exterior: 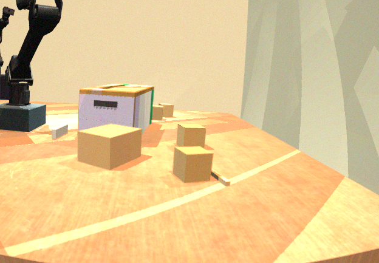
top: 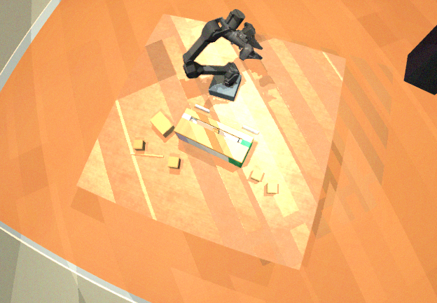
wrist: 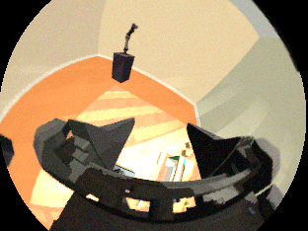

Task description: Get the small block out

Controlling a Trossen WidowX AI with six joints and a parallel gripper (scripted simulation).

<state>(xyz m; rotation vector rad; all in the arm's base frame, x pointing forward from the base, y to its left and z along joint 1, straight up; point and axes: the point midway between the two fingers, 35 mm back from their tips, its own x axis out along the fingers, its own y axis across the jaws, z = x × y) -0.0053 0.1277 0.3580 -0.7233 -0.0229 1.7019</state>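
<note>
Now: the small tan block 32 cm below my gripper tip, 32 cm ahead of it and 10 cm to the right of it. The rest, counted from my gripper tip: long box: 34 cm below, 31 cm ahead, 10 cm to the right; then thin stick: 58 cm ahead, 41 cm to the right, 40 cm below.
</note>
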